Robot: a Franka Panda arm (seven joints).
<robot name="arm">
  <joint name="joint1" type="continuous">
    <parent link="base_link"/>
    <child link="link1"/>
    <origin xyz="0 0 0.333" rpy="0 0 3.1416"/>
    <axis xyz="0 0 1"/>
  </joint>
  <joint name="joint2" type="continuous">
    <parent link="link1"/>
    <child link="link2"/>
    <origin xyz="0 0 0" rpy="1.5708 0 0"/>
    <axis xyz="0 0 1"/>
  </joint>
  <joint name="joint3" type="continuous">
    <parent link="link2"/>
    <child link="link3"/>
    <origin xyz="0 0.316 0" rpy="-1.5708 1.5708 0"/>
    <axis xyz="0 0 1"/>
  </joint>
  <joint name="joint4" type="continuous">
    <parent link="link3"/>
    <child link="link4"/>
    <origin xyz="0 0.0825 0" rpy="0 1.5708 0"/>
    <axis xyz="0 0 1"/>
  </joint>
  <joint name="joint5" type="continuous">
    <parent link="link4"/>
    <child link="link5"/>
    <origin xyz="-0.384 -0.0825 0" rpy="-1.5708 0 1.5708"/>
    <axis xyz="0 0 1"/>
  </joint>
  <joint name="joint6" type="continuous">
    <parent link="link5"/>
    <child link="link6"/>
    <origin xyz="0 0 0" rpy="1.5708 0 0"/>
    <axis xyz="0 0 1"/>
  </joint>
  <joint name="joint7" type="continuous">
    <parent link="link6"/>
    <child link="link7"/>
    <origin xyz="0.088 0 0" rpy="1.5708 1.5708 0"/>
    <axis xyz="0 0 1"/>
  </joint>
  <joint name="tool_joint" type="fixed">
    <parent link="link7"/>
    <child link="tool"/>
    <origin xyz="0 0 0.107" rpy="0 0 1.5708"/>
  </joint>
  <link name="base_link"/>
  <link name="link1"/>
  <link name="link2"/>
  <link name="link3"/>
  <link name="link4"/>
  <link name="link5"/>
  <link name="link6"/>
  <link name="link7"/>
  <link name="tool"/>
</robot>
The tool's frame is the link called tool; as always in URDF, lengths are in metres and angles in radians. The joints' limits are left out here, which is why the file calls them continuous.
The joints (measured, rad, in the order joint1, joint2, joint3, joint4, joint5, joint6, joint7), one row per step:
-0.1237 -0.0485 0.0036 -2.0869 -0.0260 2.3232 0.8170
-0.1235 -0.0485 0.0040 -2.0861 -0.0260 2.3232 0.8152
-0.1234 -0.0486 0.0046 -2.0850 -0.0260 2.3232 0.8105
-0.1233 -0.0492 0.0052 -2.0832 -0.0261 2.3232 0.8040
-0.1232 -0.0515 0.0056 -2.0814 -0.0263 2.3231 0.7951
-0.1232 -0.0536 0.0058 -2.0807 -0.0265 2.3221 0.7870
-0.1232 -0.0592 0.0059 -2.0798 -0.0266 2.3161 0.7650
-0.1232 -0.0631 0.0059 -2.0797 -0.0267 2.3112 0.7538
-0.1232 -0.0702 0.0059 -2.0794 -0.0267 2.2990 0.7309
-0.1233 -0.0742 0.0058 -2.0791 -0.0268 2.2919 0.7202
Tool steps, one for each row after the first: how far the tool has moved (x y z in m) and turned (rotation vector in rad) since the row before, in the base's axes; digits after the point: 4 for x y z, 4 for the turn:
0.0002 0.0003 0.0004 -0.0006 -0.0007 0.0023
0.0002 0.0004 0.0006 -0.0015 -0.0009 0.0052
0.0003 0.0004 0.0012 -0.0022 -0.0020 0.0070
0.0000 0.0003 0.0022 -0.0032 -0.0035 0.0091
-0.0003 0.0001 0.0014 -0.0027 -0.0013 0.0080
-0.0011 0.0002 0.0029 -0.0066 0.0007 0.0210
-0.0009 0.0001 0.0017 -0.0033 0.0015 0.0106
-0.0020 0.0002 0.0027 -0.0061 0.0060 0.0216
-0.0011 0.0000 0.0016 -0.0029 0.0034 0.0099

